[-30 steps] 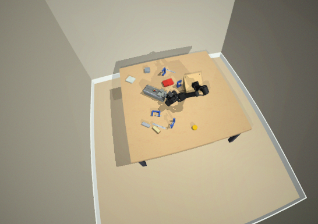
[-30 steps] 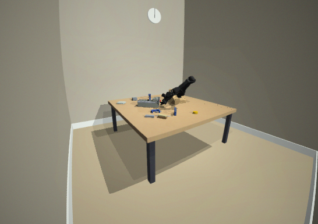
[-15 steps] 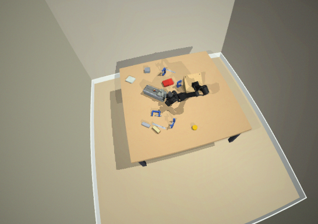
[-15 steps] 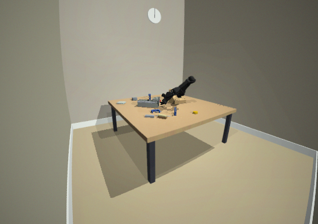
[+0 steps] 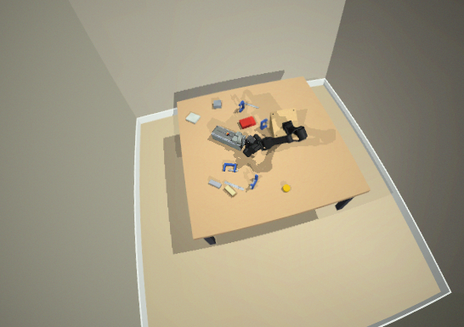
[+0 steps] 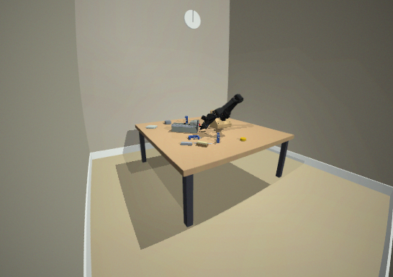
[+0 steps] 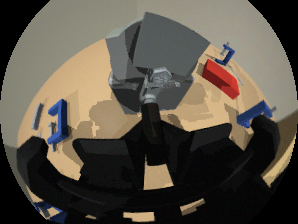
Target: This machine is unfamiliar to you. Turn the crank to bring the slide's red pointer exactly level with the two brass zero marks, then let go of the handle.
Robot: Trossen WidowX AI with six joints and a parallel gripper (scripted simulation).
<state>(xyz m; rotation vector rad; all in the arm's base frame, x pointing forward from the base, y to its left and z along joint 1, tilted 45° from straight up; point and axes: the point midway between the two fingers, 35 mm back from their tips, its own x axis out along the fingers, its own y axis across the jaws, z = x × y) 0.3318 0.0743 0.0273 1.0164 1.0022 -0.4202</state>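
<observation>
The dark crank handle lies 30 mm above my gripper tip, 10 mm to the left of it and 10 mm behind it. From my gripper tip the other things lie so: red pointer: 110 mm to the right, 110 mm ahead, 50 mm above; then tan block: 320 mm to the left, 190 mm ahead, 10 mm below; then yellow disc: 400 mm to the left, 190 mm behind, 20 mm below.
</observation>
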